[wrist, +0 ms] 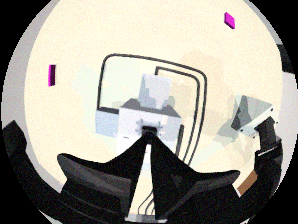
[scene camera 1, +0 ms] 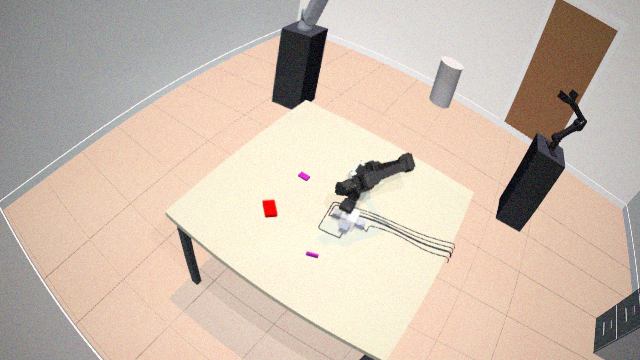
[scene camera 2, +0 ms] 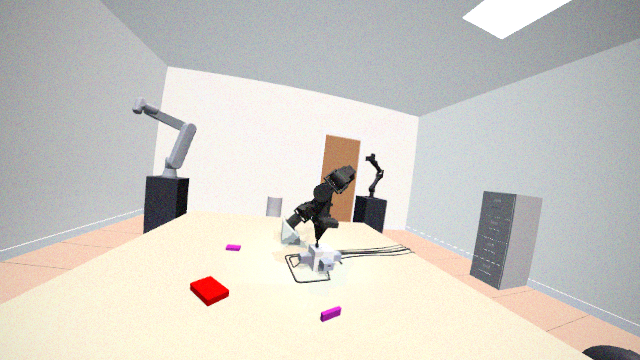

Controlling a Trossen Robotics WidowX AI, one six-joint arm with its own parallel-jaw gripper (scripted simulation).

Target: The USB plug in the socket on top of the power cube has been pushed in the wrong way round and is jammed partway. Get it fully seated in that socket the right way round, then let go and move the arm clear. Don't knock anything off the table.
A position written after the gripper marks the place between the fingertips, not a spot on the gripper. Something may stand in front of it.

In view: the gripper (scene camera 2: 317, 239), a red block (scene camera 2: 209, 290) and a white power cube (wrist: 131, 111).
The gripper also shows in the wrist view (wrist: 149, 139). The wrist view does not show the red block: it is out of frame.
